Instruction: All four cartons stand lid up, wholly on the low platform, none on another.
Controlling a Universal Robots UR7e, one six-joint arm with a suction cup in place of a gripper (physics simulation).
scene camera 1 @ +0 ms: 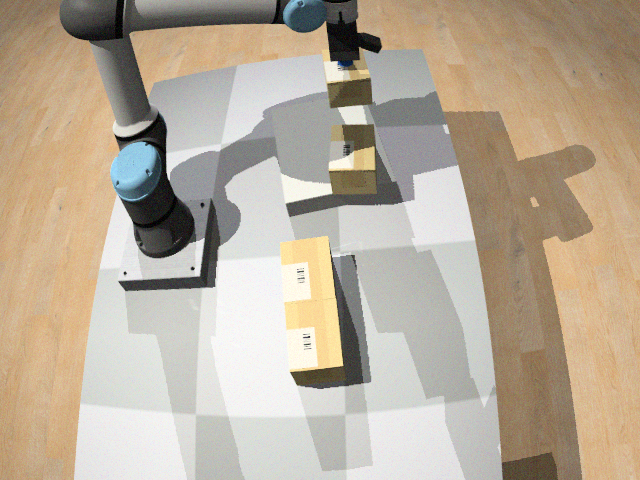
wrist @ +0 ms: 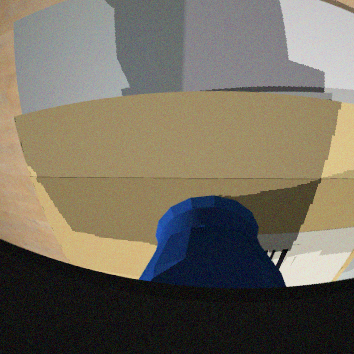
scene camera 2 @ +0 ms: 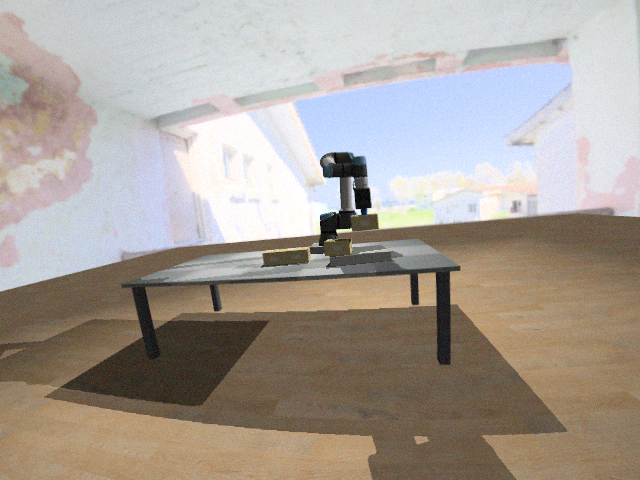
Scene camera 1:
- low platform: 303, 131
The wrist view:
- my suction cup: 210, 241
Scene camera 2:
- low platform: 376, 253
